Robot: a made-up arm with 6 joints. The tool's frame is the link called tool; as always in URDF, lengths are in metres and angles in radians. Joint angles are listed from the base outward.
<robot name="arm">
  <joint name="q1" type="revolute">
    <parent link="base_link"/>
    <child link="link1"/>
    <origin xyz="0 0 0.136" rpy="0 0 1.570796"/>
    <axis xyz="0 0 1"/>
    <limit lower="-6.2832" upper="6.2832"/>
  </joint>
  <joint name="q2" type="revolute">
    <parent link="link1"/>
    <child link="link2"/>
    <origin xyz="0.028 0 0" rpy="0 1.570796 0"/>
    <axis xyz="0 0 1"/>
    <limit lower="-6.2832" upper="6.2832"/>
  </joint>
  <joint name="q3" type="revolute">
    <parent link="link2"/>
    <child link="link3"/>
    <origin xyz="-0.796 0 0" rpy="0 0 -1.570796"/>
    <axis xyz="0 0 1"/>
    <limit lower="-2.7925" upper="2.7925"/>
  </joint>
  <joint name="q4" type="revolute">
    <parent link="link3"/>
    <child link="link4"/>
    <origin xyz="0 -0.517 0" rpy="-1.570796 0 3.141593"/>
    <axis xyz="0 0 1"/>
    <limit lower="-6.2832" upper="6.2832"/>
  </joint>
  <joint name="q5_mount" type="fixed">
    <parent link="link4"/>
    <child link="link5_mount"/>
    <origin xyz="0 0 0" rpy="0 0 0"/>
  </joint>
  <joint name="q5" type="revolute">
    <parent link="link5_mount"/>
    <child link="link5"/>
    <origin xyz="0 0 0" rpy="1.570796 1.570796 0"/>
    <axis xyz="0 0 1"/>
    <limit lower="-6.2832" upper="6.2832"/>
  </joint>
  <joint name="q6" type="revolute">
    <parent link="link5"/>
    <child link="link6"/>
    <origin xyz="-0.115 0 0" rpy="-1.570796 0 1.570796"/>
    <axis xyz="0 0 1"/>
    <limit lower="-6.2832" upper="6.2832"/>
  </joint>
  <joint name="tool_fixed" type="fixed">
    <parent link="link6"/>
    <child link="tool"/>
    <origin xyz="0 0 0" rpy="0 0 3.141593"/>
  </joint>
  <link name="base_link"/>
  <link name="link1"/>
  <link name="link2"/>
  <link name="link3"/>
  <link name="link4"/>
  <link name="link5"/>
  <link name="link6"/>
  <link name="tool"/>
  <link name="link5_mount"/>
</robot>
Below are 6 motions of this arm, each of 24 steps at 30 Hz.
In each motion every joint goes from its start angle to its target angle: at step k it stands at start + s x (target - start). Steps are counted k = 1, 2, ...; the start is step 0. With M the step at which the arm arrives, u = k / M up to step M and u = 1 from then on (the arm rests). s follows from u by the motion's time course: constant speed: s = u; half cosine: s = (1 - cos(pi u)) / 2; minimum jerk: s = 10 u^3 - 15 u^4 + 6 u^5.
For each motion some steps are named. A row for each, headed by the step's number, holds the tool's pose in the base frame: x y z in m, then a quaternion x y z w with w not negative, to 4 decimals.
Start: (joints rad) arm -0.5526 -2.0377 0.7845 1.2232 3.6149 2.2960
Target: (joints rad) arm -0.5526 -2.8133 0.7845 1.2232 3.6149 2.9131
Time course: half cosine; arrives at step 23
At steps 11, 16, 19, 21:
11: -0.8212 0.4814 -0.4864 0.6882 0.2906 0.1141 0.6549
16: -0.6649 0.3850 -0.7026 0.6472 0.1628 0.2385 0.7055
19: -0.5844 0.3354 -0.7803 0.6207 0.1105 0.2942 0.7183
21: -0.5511 0.3148 -0.8078 0.6090 0.0907 0.3162 0.7217

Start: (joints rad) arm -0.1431 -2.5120 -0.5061 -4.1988 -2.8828 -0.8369
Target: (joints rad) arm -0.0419 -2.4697 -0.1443 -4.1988 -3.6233 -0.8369
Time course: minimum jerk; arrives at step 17
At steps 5, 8, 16, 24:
5: -0.5493 0.0841 -0.8990 -0.0460 0.0713 -0.9956 0.0405
8: -0.5908 0.0934 -0.8836 -0.1708 -0.0034 -0.9832 0.0648
16: -0.6778 0.1029 -0.8589 -0.3888 -0.1505 -0.8990 0.1345
24: -0.6781 0.1029 -0.8588 -0.3894 -0.1510 -0.8986 0.1348

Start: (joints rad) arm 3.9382 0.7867 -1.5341 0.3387 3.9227 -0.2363
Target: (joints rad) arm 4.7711 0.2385 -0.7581 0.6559 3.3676 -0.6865
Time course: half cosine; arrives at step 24
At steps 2, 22, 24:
2: -0.1430 -0.1518 0.9721 -0.7887 -0.6033 0.0196 0.1168
22: 0.0106 0.0263 1.2479 -0.1150 -0.9769 0.1748 0.0443
24: 0.0105 0.0314 1.2508 -0.1009 -0.9782 0.1767 0.0416

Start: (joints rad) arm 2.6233 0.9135 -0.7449 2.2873 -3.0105 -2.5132
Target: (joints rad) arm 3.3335 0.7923 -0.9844 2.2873 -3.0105 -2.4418
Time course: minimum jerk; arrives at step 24
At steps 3, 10, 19, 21, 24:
3: -0.6238 0.3273 1.0196 -0.5465 0.8351 -0.0107 0.0614
10: -0.6176 0.1551 1.0505 -0.6295 0.7751 0.0459 0.0279
19: -0.5052 -0.0912 1.0894 0.7539 -0.6427 -0.1209 0.0627
21: -0.4917 -0.1067 1.0917 0.7626 -0.6305 -0.1253 0.0716
24: -0.4871 -0.1116 1.0924 0.7655 -0.6265 -0.1267 0.0745

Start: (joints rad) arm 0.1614 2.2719 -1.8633 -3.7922 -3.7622 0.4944
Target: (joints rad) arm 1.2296 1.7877 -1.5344 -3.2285 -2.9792 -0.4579
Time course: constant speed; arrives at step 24
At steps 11, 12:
11: 0.6243 0.5251 0.1611 0.9531 0.0876 -0.2689 0.1074
12: 0.6072 0.5555 0.1743 0.9519 0.1411 -0.2513 0.1037

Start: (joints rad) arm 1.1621 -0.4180 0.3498 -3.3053 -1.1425 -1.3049
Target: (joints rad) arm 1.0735 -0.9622 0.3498 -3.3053 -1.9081 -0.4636
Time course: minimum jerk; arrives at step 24
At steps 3, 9, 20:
3: -0.1173 -0.2426 1.4304 0.2173 0.4654 0.8492 0.1225
9: -0.1922 -0.3926 1.3601 0.2921 0.4529 0.8418 0.0307
20: -0.3997 -0.7205 1.0636 -0.4778 -0.3683 -0.7711 0.2035

